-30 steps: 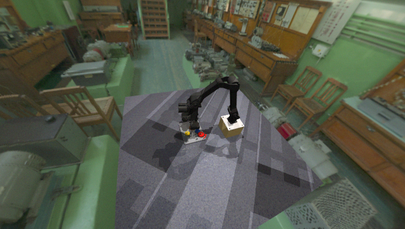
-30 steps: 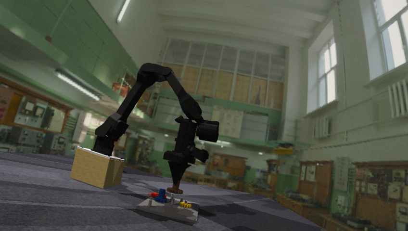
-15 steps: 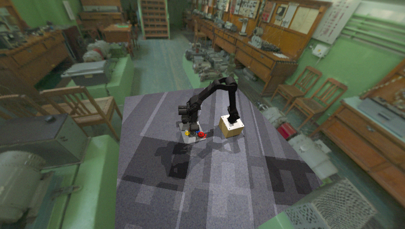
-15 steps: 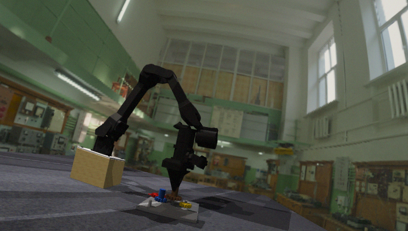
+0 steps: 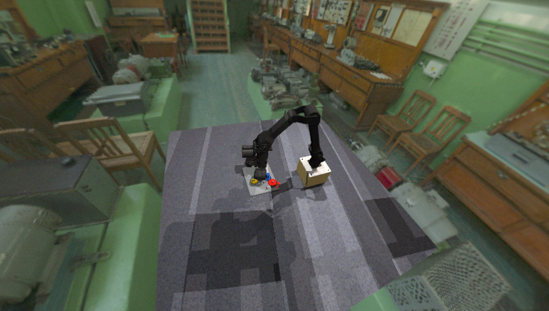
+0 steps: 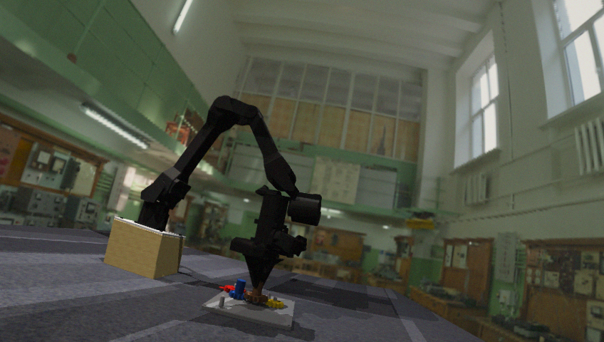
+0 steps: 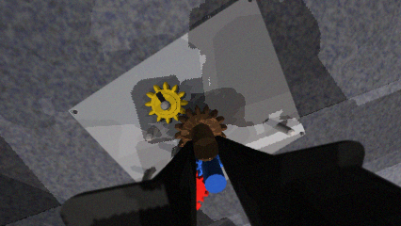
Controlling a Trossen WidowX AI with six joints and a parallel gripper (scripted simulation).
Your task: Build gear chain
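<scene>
Right now the brown gear is 1 cm below my gripper tip. From my gripper tip the other things lie so: blue gear 4 cm behind, 1 cm to the left, 2 cm below; yellow gear 4 cm ahead, 1 cm to the left, 3 cm below; red gear 5 cm behind, 6 cm to the left, 3 cm below.
</scene>
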